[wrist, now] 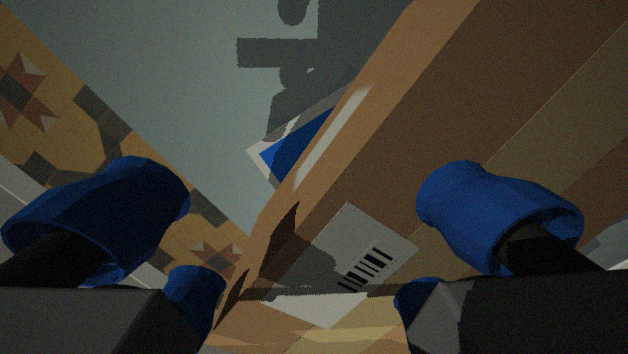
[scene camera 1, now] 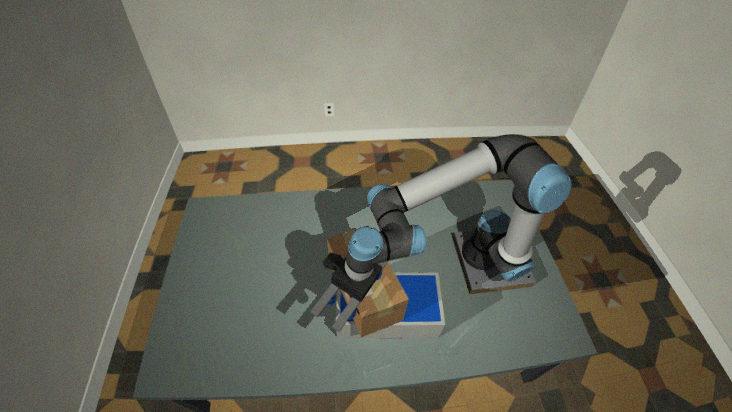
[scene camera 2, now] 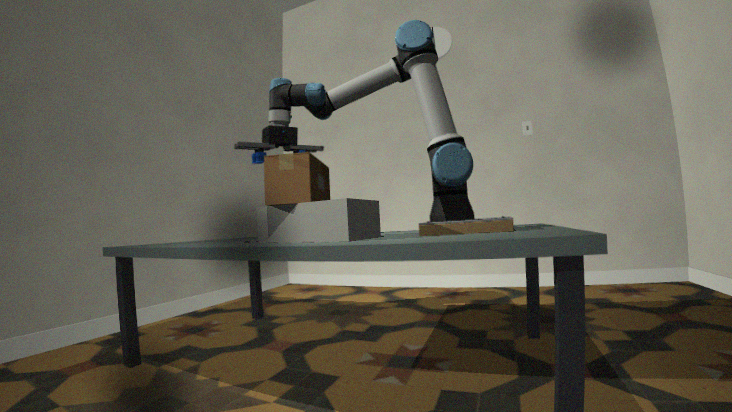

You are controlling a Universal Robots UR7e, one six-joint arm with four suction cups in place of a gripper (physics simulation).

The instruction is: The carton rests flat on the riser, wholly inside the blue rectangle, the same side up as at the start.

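Frame: origin at the arm's base, x back, y right, z up, level; metres.
Seen in the pictures: hand, its tool point: [wrist: 306, 244]; arm's base, origin of its link: [scene camera 1: 480, 254] [scene camera 2: 452, 220].
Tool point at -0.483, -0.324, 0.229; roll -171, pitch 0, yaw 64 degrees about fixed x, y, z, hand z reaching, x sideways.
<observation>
Offsets run from my tool point to a thing's middle, as dx, dy, dz.
The brown carton @(+0.031, +0.072, -0.071) [scene camera 1: 383, 307] [scene camera 2: 294, 179] [wrist: 439, 109] hangs upright under my suction gripper [scene camera 1: 353, 288] [scene camera 2: 278, 148], label side up. It is over the left end of the grey riser @(+0.118, +0.056, -0.209) [scene camera 1: 409, 330] [scene camera 2: 327, 220], with its bottom about level with the riser's top; I cannot tell if they touch. It covers the left part of the blue rectangle @(+0.118, +0.056, -0.149) [scene camera 1: 421, 297] [wrist: 289, 149]. In the wrist view one blue cup [wrist: 483, 211] sits on the carton top, and another cup [wrist: 109, 206] hangs past the carton's edge.
The riser stands on a grey-green table [scene camera 1: 229, 307] [scene camera 2: 358, 248]. The arm's base sits on a wooden plate [scene camera 1: 478, 287] [scene camera 2: 466, 226] to the right of the riser. A patterned tile floor and walls surround the table.
</observation>
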